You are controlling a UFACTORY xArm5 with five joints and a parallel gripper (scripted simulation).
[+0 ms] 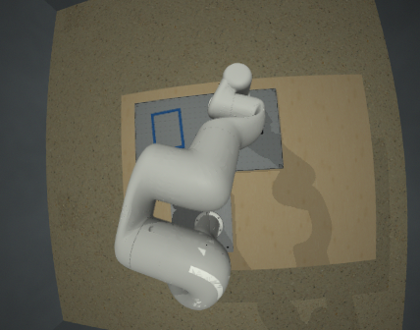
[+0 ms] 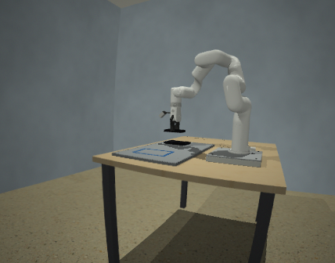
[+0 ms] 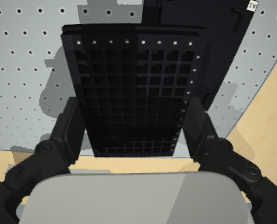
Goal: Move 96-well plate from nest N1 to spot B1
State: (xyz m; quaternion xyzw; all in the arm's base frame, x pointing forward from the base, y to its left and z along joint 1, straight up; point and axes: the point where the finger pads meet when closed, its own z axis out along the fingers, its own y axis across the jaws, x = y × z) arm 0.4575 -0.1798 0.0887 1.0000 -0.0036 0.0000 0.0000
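The black plate nest lies 100 mm below my hand and 70 mm to the right of it. From my hand the other things lie so: black 96-well plate 10 mm below.
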